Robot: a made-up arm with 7 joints. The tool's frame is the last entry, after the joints. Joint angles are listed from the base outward.
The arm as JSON. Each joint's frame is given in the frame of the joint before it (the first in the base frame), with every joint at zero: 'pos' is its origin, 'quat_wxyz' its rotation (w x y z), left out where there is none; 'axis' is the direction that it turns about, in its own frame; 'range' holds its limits. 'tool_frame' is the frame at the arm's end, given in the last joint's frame.
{
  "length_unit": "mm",
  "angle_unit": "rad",
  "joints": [
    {
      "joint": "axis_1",
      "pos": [
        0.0,
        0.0,
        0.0
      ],
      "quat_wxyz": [
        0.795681,
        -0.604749,
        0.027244,
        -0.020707
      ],
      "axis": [
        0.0,
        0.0,
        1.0
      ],
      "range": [
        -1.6,
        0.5
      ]
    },
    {
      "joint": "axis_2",
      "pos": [
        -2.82,
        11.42,
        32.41
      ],
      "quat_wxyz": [
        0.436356,
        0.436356,
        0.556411,
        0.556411
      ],
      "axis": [
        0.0,
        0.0,
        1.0
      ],
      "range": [
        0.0,
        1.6
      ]
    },
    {
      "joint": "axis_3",
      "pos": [
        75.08,
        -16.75,
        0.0
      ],
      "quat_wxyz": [
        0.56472,
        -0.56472,
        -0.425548,
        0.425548
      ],
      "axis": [
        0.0,
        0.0,
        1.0
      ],
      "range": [
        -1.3,
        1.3
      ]
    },
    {
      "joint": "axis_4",
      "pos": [
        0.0,
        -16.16,
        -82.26
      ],
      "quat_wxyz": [
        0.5,
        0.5,
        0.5,
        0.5
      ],
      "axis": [
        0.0,
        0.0,
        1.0
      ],
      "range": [
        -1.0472,
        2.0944
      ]
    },
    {
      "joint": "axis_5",
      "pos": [
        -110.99,
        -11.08,
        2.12
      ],
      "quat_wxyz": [
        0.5,
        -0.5,
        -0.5,
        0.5
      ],
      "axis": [
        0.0,
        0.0,
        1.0
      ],
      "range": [
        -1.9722,
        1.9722
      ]
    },
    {
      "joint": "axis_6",
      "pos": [
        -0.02,
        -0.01,
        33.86
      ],
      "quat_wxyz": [
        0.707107,
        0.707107,
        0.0,
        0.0
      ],
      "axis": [
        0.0,
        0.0,
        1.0
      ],
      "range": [
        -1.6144,
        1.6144
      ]
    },
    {
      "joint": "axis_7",
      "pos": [
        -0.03,
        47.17,
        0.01
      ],
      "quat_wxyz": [
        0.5,
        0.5,
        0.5,
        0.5
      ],
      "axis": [
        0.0,
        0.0,
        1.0
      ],
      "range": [
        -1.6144,
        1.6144
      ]
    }
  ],
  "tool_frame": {
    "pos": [
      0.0,
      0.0,
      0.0
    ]
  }
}
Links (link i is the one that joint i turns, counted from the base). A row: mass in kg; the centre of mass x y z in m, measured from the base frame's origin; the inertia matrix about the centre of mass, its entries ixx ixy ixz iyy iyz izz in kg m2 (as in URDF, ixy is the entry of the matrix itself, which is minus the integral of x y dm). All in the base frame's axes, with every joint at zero. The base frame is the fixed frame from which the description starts. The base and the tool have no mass.
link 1: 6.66; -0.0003 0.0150 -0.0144; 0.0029 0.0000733 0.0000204 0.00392 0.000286 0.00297
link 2: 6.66; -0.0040 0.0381 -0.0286; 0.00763 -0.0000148 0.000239 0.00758 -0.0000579 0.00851
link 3: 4.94; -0.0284 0.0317 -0.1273; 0.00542 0 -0.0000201 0.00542 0 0.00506
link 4: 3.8; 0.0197 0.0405 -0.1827; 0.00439 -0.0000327 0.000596 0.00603 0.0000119 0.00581
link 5: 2.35; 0.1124 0.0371 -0.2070; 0.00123 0 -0.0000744 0.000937 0 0.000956
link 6: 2.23; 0.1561 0.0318 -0.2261; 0.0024 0 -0.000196 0.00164 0 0.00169
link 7: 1.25; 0.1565 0.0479 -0.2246; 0.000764 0 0.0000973 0.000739 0 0.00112
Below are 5 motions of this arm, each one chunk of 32 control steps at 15 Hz.
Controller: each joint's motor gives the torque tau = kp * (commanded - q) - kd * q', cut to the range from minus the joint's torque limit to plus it. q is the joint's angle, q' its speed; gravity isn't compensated. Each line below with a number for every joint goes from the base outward.
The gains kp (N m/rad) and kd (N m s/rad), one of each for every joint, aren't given. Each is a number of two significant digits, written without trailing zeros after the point. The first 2 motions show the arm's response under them.
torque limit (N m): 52 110 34 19 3 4.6 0.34
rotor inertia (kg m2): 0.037 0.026 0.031 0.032 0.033 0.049 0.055
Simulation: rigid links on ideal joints. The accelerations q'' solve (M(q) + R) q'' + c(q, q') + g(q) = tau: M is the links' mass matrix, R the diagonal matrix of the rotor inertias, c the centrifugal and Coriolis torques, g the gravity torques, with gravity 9.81 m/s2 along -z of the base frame. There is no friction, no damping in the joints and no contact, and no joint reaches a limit. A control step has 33 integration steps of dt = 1/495 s. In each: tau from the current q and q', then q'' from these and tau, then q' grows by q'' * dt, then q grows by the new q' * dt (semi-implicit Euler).
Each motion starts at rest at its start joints. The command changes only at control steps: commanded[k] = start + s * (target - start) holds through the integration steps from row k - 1 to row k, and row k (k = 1, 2, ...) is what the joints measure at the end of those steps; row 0 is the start. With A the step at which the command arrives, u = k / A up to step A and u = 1 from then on. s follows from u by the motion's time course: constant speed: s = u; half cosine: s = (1 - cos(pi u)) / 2; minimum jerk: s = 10 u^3 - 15 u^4 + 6 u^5; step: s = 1 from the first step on.
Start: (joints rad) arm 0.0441 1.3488 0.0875 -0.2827 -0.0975 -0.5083 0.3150
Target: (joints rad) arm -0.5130 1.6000 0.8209 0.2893 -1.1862 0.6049 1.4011
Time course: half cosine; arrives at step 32
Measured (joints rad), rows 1 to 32:
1: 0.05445 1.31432 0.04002 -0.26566 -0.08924 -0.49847 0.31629
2: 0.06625 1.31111 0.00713 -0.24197 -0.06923 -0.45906 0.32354
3: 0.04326 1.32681 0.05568 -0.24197 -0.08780 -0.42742 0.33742
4: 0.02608 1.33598 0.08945 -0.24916 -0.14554 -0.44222 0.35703
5: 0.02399 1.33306 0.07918 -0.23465 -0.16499 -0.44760 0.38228
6: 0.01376 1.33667 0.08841 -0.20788 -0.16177 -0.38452 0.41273
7: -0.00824 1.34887 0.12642 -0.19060 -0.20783 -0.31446 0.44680
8: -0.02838 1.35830 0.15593 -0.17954 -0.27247 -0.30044 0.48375
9: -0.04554 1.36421 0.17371 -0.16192 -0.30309 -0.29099 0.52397
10: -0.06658 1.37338 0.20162 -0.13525 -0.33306 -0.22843 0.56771
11: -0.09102 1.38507 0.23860 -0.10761 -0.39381 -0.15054 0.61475
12: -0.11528 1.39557 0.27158 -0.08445 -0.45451 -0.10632 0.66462
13: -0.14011 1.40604 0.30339 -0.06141 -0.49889 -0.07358 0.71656
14: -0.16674 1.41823 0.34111 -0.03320 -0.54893 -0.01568 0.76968
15: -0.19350 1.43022 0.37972 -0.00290 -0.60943 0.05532 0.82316
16: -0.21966 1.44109 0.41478 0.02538 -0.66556 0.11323 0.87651
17: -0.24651 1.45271 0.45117 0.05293 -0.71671 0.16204 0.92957
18: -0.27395 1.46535 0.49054 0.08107 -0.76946 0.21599 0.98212
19: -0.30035 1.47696 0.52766 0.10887 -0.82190 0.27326 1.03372
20: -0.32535 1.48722 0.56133 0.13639 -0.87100 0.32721 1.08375
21: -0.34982 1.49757 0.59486 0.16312 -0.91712 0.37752 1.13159
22: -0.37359 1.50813 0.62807 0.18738 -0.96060 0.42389 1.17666
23: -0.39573 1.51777 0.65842 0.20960 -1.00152 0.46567 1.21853
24: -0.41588 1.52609 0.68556 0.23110 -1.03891 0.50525 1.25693
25: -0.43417 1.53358 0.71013 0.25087 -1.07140 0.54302 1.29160
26: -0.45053 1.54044 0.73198 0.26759 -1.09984 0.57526 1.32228
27: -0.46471 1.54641 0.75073 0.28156 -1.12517 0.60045 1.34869
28: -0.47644 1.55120 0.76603 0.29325 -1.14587 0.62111 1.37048
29: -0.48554 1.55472 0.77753 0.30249 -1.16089 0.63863 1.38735
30: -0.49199 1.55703 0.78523 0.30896 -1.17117 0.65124 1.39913
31: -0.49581 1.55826 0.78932 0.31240 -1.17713 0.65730 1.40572
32: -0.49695 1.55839 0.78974 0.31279 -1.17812 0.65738 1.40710
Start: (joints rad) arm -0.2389 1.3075 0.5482 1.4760 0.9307 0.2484 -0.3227
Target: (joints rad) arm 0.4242 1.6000 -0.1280 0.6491 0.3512 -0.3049 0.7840
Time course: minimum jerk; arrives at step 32
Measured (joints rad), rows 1 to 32:
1: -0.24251 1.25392 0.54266 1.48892 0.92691 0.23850 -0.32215
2: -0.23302 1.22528 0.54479 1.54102 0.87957 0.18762 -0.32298
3: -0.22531 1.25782 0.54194 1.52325 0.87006 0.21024 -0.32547
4: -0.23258 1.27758 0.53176 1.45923 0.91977 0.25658 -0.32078
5: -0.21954 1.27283 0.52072 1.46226 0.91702 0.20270 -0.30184
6: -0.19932 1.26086 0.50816 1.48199 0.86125 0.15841 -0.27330
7: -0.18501 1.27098 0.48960 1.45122 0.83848 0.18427 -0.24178
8: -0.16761 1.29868 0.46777 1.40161 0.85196 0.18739 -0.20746
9: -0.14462 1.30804 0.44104 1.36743 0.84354 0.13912 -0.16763
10: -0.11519 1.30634 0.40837 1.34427 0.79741 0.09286 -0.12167
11: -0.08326 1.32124 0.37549 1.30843 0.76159 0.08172 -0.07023
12: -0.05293 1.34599 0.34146 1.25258 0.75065 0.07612 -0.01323
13: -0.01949 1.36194 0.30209 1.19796 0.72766 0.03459 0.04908
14: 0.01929 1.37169 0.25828 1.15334 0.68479 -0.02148 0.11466
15: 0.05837 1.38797 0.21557 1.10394 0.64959 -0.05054 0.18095
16: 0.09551 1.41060 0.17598 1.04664 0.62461 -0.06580 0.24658
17: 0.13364 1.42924 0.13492 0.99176 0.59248 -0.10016 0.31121
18: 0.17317 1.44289 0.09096 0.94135 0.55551 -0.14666 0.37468
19: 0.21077 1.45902 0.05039 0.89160 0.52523 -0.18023 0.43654
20: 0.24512 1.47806 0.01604 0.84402 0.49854 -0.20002 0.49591
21: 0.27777 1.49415 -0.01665 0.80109 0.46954 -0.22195 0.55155
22: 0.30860 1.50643 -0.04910 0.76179 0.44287 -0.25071 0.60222
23: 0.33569 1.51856 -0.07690 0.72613 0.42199 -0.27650 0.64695
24: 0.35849 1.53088 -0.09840 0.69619 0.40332 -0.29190 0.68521
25: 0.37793 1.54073 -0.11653 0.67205 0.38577 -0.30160 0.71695
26: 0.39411 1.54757 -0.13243 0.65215 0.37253 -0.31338 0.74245
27: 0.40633 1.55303 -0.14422 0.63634 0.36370 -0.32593 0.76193
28: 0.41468 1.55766 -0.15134 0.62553 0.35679 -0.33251 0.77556
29: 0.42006 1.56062 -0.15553 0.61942 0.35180 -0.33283 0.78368
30: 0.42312 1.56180 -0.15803 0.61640 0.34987 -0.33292 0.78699
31: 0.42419 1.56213 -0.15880 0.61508 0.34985 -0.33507 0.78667
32: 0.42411 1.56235 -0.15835 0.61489 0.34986 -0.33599 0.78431
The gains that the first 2 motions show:
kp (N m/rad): 610 640 230 170 25 29 9.2
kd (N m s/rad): 5.1 4.7 2.6 1.6 0.29 0.31 0.18
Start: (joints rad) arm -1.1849 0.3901 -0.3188 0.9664 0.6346 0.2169 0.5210
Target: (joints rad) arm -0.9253 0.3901 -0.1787 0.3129 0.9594 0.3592 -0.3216
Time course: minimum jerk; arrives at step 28
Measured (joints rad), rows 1 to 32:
1: -1.14295 0.37163 -0.33302 0.99730 0.63285 0.21259 0.52152
2: -1.10043 0.36187 -0.34599 1.05705 0.60007 0.22425 0.52268
3: -1.11105 0.38157 -0.33067 1.04734 0.58907 0.26797 0.52112
4: -1.14105 0.38393 -0.32129 0.98776 0.63810 0.27370 0.51213
5: -1.14002 0.36762 -0.33046 0.95479 0.66003 0.20618 0.49440
6: -1.11255 0.36596 -0.33300 0.96536 0.63130 0.17739 0.46897
7: -1.09188 0.37791 -0.32056 0.96949 0.63347 0.25615 0.43683
8: -1.08789 0.38172 -0.30981 0.93433 0.66984 0.32114 0.39900
9: -1.08615 0.37457 -0.30784 0.88016 0.68869 0.27365 0.35669
10: -1.07363 0.36969 -0.30642 0.83701 0.69562 0.21202 0.31040
11: -1.05236 0.37276 -0.29746 0.80950 0.71651 0.24558 0.26001
12: -1.03090 0.37840 -0.28359 0.78089 0.73973 0.31834 0.20555
13: -1.01466 0.37867 -0.27371 0.73757 0.75501 0.33030 0.14781
14: -1.00233 0.37432 -0.26940 0.68347 0.77529 0.29364 0.08842
15: -0.98834 0.37293 -0.26276 0.63358 0.80283 0.28323 0.02962
16: -0.96973 0.37601 -0.25050 0.59676 0.82503 0.31739 -0.02668
17: -0.94990 0.37818 -0.23908 0.56515 0.83893 0.35164 -0.07969
18: -0.93489 0.37677 -0.23289 0.52796 0.85317 0.35348 -0.12924
19: -0.92524 0.37509 -0.22805 0.48687 0.87263 0.33916 -0.17480
20: -0.91582 0.37558 -0.22089 0.45300 0.89235 0.34003 -0.21525
21: -0.90404 0.37675 -0.21353 0.43158 0.90440 0.35912 -0.24956
22: -0.89330 0.37687 -0.20878 0.41604 0.90906 0.37424 -0.27738
23: -0.88754 0.37622 -0.20620 0.39936 0.91452 0.37275 -0.29878
24: -0.88561 0.37586 -0.20409 0.38355 0.92402 0.36498 -0.31374
25: -0.88365 0.37602 -0.20209 0.37507 0.93076 0.36506 -0.32239
26: -0.88067 0.37625 -0.20085 0.37462 0.92990 0.37255 -0.32566
27: -0.87892 0.37624 -0.20058 0.37613 0.92654 0.37726 -0.32528
28: -0.87961 0.37607 -0.20079 0.37500 0.92700 0.37447 -0.32316
29: -0.88091 0.37597 -0.20092 0.37246 0.92999 0.36950 -0.32099
30: -0.88097 0.37599 -0.20091 0.37231 0.93070 0.36900 -0.31997
31: -0.87996 0.37609 -0.20082 0.37420 0.92865 0.37261 -0.32051
32: -0.87948 0.37616 -0.20071 0.37517 0.92737 0.37494 -0.32208

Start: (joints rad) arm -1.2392 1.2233 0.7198 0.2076 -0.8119 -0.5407 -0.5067
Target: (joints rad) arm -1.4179 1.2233 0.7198 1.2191 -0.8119 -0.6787 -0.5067
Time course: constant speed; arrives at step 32
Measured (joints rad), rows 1 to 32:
1: -1.22112 1.19774 0.73357 0.25805 -0.81144 -0.57725 -0.50646
2: -1.21859 1.18527 0.72111 0.34696 -0.82698 -0.57904 -0.50145
3: -1.22802 1.18998 0.71787 0.35838 -0.82994 -0.51792 -0.49259
4: -1.24012 1.20212 0.72576 0.36259 -0.81007 -0.53226 -0.48810
5: -1.24461 1.20118 0.73269 0.40183 -0.81262 -0.60931 -0.49212
6: -1.24633 1.19414 0.72852 0.44907 -0.83332 -0.61384 -0.49955
7: -1.25107 1.19287 0.72339 0.48400 -0.82889 -0.55158 -0.50381
8: -1.25731 1.19469 0.72370 0.51284 -0.81208 -0.53942 -0.50320
9: -1.26319 1.19578 0.72685 0.54358 -0.81761 -0.58961 -0.49965
10: -1.26898 1.19681 0.72958 0.57518 -0.83155 -0.61589 -0.49581
11: -1.27428 1.19665 0.72874 0.60836 -0.82897 -0.59407 -0.49392
12: -1.27862 1.19430 0.72574 0.64454 -0.81967 -0.57548 -0.49495
13: -1.28321 1.19305 0.72554 0.68020 -0.82153 -0.58666 -0.49770
14: -1.28924 1.19490 0.72790 0.71040 -0.82902 -0.60513 -0.49990
15: -1.29558 1.19679 0.72891 0.73891 -0.82921 -0.61092 -0.50038
16: -1.30060 1.19592 0.72798 0.77260 -0.82510 -0.60793 -0.49951
17: -1.30488 1.19389 0.72707 0.80947 -0.82586 -0.60578 -0.49813
18: -1.31000 1.19367 0.72719 0.84295 -0.82929 -0.60855 -0.49694
19: -1.31601 1.19514 0.72785 0.87261 -0.82940 -0.61610 -0.49661
20: -1.32172 1.19597 0.72821 0.90330 -0.82819 -0.62396 -0.49744
21: -1.32670 1.19529 0.72798 0.93715 -0.82934 -0.62656 -0.49888
22: -1.33157 1.19437 0.72755 0.97153 -0.83093 -0.62508 -0.49984
23: -1.33690 1.19443 0.72740 1.00388 -0.83068 -0.62656 -0.49975
24: -1.34253 1.19519 0.72758 1.03482 -0.83038 -0.63344 -0.49898
25: -1.34800 1.19564 0.72773 1.06639 -0.83156 -0.64036 -0.49830
26: -1.35320 1.19541 0.72755 1.09922 -0.83269 -0.64273 -0.49820
27: -1.35835 1.19500 0.72720 1.13226 -0.83262 -0.64296 -0.49865
28: -1.36368 1.19506 0.72701 1.16446 -0.83251 -0.64582 -0.49931
29: -1.36916 1.19555 0.72698 1.19590 -0.83328 -0.65162 -0.49983
30: -1.37462 1.19591 0.72690 1.22747 -0.83415 -0.65682 -0.50002
31: -1.37993 1.19588 0.72665 1.25970 -0.83440 -0.65953 -0.49993
32: -1.38520 1.19573 0.72635 1.29215 -0.83451 -0.66146 -0.49974

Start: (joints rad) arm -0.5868 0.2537 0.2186 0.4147 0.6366 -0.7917 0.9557
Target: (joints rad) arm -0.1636 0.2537 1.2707 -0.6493 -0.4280 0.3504 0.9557
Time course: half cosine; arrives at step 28
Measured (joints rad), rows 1 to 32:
1: -0.55844 0.23947 0.21301 0.46175 0.64308 -0.77702 0.95685
2: -0.52436 0.23103 0.21516 0.50704 0.67916 -0.72342 0.96200
3: -0.52801 0.23926 0.24410 0.47191 0.67278 -0.67644 0.96826
4: -0.54316 0.24561 0.27305 0.39627 0.58898 -0.68355 0.96989
5: -0.53138 0.24107 0.29549 0.36230 0.53255 -0.70461 0.96604
6: -0.50029 0.23617 0.32935 0.36198 0.54329 -0.64800 0.96090
7: -0.47930 0.23655 0.37642 0.33309 0.52269 -0.53355 0.95801
8: -0.47136 0.23945 0.42502 0.26857 0.43613 -0.47651 0.95830
9: -0.45839 0.23921 0.47082 0.20358 0.36698 -0.48426 0.96069
10: -0.43469 0.23622 0.52156 0.15720 0.33697 -0.44906 0.96312
11: -0.40927 0.23431 0.58071 0.11332 0.28847 -0.33793 0.96378
12: -0.38737 0.23400 0.64173 0.05593 0.21201 -0.24007 0.96230
13: -0.36779 0.23353 0.69867 -0.00986 0.14735 -0.20562 0.95970
14: -0.34745 0.23309 0.75565 -0.07501 0.09629 -0.17409 0.95749
15: -0.32464 0.23258 0.81669 -0.13387 0.03609 -0.09634 0.95668
16: -0.30133 0.23066 0.87633 -0.18738 -0.02747 -0.00599 0.95713
17: -0.28071 0.22916 0.93076 -0.24323 -0.08158 0.05506 0.95798
18: -0.26227 0.23011 0.98380 -0.30371 -0.13385 0.09580 0.95841
19: -0.24370 0.23075 1.03563 -0.35973 -0.18795 0.14305 0.95803
20: -0.22587 0.22948 1.08205 -0.40518 -0.23517 0.20232 0.95700
21: -0.21014 0.22854 1.12331 -0.44645 -0.27477 0.25876 0.95592
22: -0.19644 0.22907 1.16116 -0.48770 -0.31264 0.29737 0.95536
23: -0.18476 0.22966 1.19366 -0.52418 -0.34734 0.32236 0.95547
24: -0.17508 0.22954 1.21966 -0.55194 -0.37439 0.34936 0.95599
25: -0.16743 0.22920 1.23991 -0.57204 -0.39376 0.37906 0.95649
26: -0.16221 0.22911 1.25404 -0.58650 -0.40748 0.39786 0.95662
27: -0.15960 0.22933 1.26164 -0.59545 -0.41604 0.40156 0.95636
28: -0.15938 0.22949 1.26282 -0.59736 -0.41794 0.39885 0.95594
29: -0.15976 0.22906 1.26133 -0.59523 -0.41593 0.39950 0.95567
30: -0.15948 0.22885 1.26164 -0.59452 -0.41537 0.40404 0.95572
31: -0.15945 0.22912 1.26213 -0.59534 -0.41597 0.40426 0.95597
32: -0.15965 0.22916 1.26165 -0.59577 -0.41636 0.40014 0.95623

